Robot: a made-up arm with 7 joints.
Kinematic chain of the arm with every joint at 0, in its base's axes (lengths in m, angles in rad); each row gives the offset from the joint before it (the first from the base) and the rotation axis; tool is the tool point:
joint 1: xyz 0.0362 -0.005 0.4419 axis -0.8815 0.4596 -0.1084
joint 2: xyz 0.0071 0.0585 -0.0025 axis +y
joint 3: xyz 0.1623 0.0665 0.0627 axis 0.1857 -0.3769 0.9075
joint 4: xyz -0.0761 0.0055 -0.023 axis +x
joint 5: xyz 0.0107 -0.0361 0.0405 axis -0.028 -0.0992 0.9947
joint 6: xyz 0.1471 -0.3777 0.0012 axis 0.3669 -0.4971 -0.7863
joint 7: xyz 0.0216 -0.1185 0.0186 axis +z
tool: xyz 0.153 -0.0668 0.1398
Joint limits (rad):
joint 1: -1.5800..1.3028
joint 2: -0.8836..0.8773
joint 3: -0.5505..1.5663
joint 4: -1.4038..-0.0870
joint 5: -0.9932..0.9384
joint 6: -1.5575..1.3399
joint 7: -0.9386..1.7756
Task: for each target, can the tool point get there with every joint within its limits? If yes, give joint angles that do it. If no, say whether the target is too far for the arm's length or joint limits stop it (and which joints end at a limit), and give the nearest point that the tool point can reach.
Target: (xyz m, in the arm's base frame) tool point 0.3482 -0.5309 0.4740
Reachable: yes | joints -1.1671 0.0498 0.3125 -0.2396 -0.2761 0.3244 0.8973
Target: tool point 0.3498 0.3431 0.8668
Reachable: yes | joints 0.6288 -0.6670 0.2331 -1.0278 -0.0780 -1.1322 0.0763
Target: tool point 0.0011 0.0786 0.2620
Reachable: no: joint limits stop it (at a limit: joint 1, joint 2, joint 3, joint 4, joint 5, joint 6) | nearest point 0.0016 -0.0246 0.2734 | short by 0.104 m
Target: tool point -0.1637 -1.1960 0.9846
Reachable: no: too far | nearest point -0.0953 -0.8058 0.8065 | short by 0.434 m
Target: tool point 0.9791 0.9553 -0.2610
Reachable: no: too far | nearest point 0.5919 0.5490 0.0410 | short by 0.637 m
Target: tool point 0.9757 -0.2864 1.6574
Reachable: no: too far | nearest point 0.5765 -0.1680 1.1349 | short by 0.668 m
